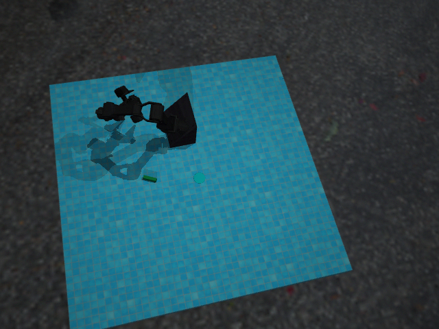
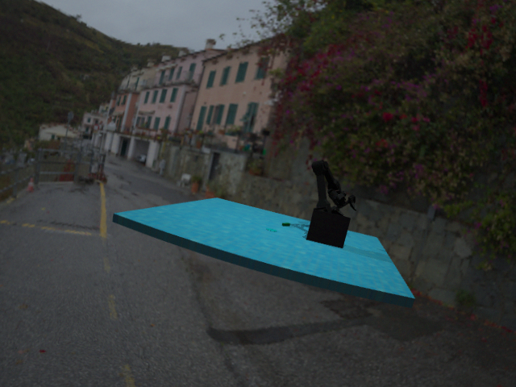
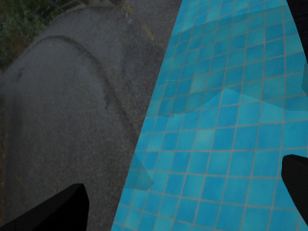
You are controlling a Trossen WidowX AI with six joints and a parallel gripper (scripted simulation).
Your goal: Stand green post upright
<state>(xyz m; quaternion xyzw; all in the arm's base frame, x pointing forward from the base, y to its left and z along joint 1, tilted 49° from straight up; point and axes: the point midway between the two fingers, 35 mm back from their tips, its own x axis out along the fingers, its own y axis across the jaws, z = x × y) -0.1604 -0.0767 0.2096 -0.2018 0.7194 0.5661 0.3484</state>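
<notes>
Now: gripper tip 380 mm short of the green post, 160 mm above it and 40 mm to the left of it. From my gripper tip the other things lie so: cyan circle: 430 mm ahead, 210 mm to the left, 170 mm below.
</notes>
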